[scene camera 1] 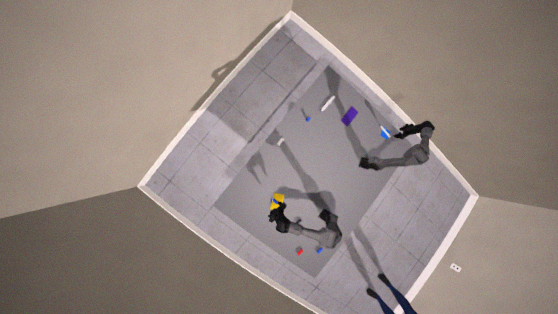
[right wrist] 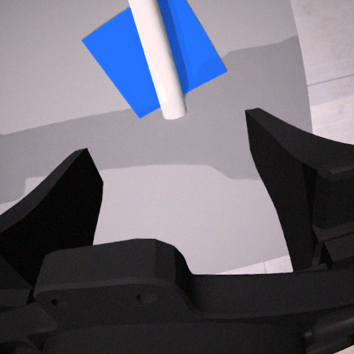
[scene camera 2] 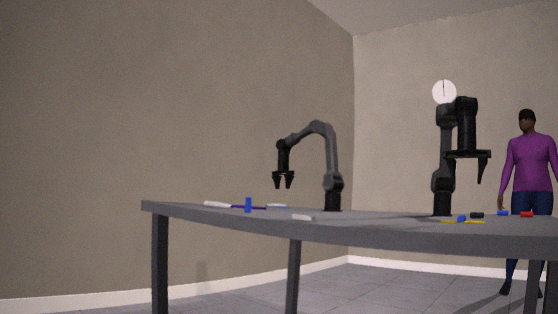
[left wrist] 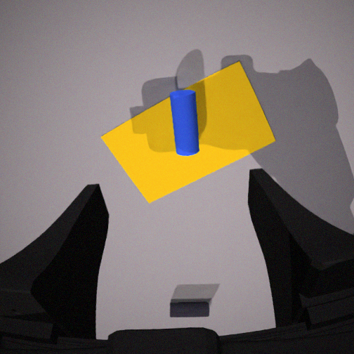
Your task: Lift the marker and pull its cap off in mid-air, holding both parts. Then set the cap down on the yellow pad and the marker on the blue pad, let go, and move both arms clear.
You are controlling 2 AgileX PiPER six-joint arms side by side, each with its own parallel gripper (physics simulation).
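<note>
The blue cap (scene camera 1: 275, 201) (scene camera 2: 461, 219) (left wrist: 185, 122) lies on its side on the yellow pad (scene camera 1: 279, 196) (scene camera 2: 477, 222) (left wrist: 135, 150). My left gripper (scene camera 1: 276, 212) (scene camera 2: 465, 175) (left wrist: 175, 193) is open and empty, above the table near the yellow pad. The white marker (scene camera 1: 385, 132) (scene camera 2: 276, 205) (right wrist: 157, 65) lies across the blue pad (right wrist: 115, 55), one end sticking out past the pad's edge. My right gripper (scene camera 1: 398, 134) (scene camera 2: 283, 186) (right wrist: 168, 147) is open and empty, raised above the table beside the marker. The marker's far end is cut off in the right wrist view.
A purple pad (scene camera 1: 349, 116), another white stick (scene camera 1: 328, 103) (scene camera 2: 217, 204), an upright blue cylinder (scene camera 1: 308, 119) (scene camera 2: 248, 205) and a white block (scene camera 1: 281, 141) (scene camera 2: 302, 217) are on the table. Red (scene camera 2: 526, 214), blue (scene camera 2: 502, 213) and black (scene camera 2: 476, 215) pieces lie near the left arm.
</note>
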